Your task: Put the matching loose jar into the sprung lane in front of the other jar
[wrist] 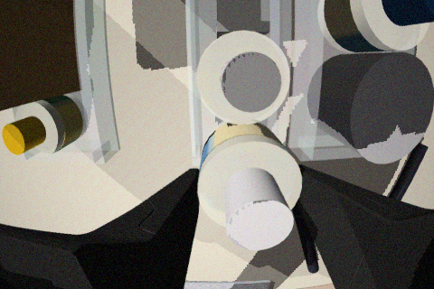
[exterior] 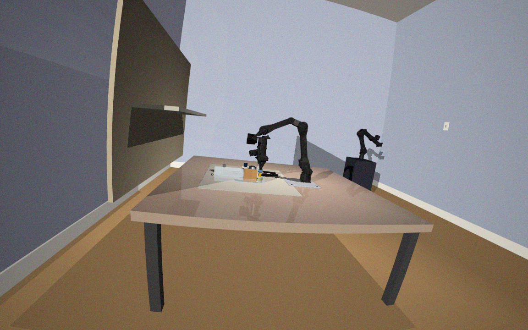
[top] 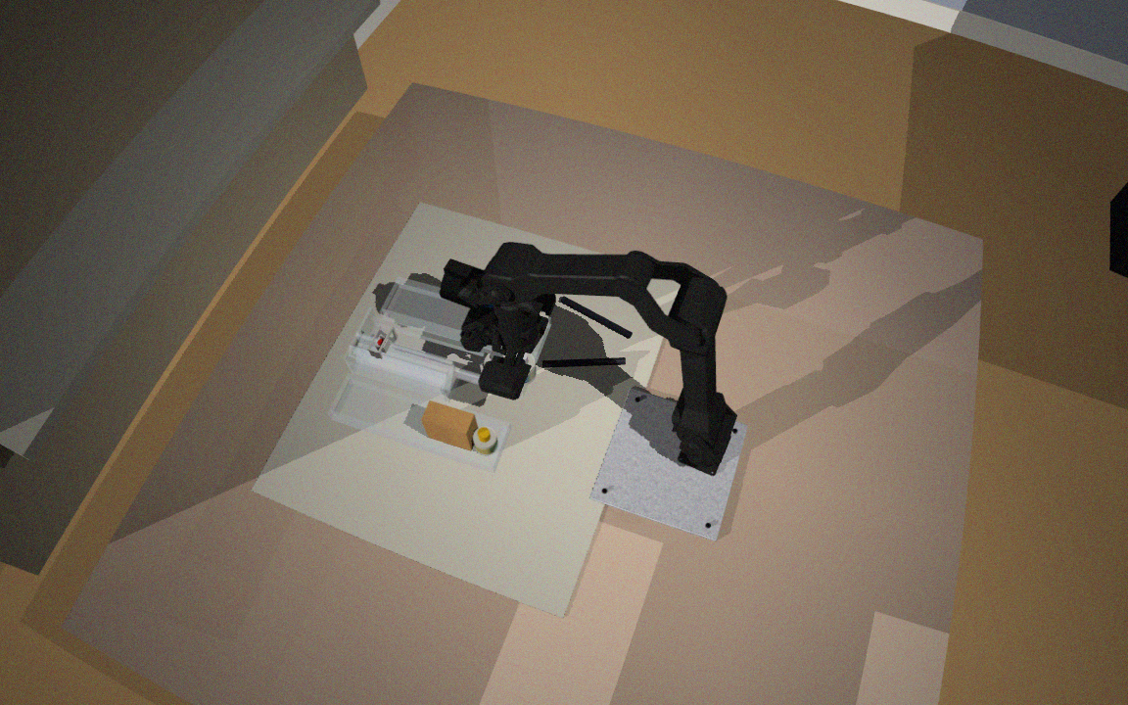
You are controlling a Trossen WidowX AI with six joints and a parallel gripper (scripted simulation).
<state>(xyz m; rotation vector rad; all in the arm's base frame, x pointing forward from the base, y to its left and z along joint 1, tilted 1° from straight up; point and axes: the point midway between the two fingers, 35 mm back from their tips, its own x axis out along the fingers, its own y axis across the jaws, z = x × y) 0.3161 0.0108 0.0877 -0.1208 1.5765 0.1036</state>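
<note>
Now: the brown box 14 cm to the left of my gripper tip, 6 cm ahead of it and 2 cm below it.
</note>
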